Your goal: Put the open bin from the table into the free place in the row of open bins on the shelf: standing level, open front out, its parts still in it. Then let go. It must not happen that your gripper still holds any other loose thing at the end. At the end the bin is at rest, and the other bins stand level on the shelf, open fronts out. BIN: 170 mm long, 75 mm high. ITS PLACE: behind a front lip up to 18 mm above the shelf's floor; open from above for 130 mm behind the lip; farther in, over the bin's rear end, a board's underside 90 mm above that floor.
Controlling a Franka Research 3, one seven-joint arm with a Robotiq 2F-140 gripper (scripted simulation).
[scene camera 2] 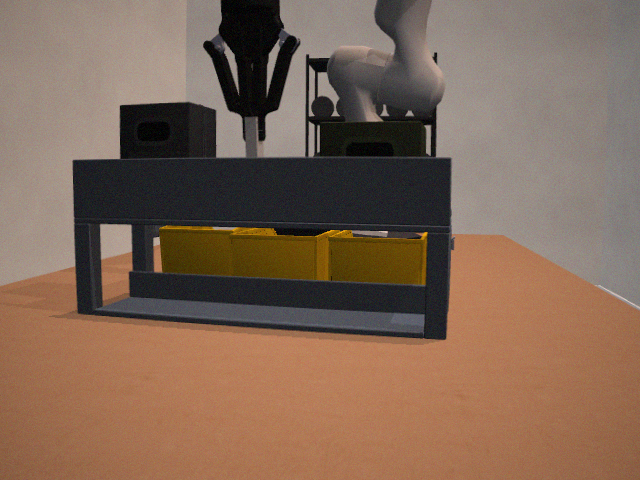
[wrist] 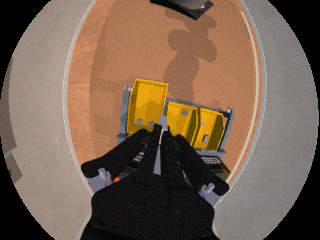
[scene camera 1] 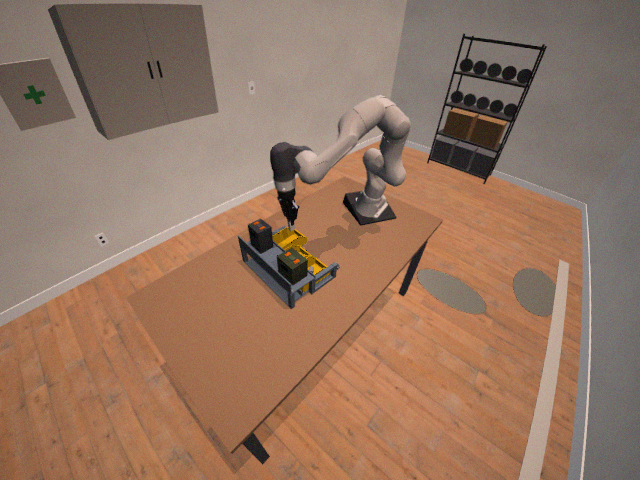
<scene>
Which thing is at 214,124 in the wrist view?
A yellow bin.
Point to a yellow bin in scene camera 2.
252,253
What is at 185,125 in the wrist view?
A yellow bin.
</scene>
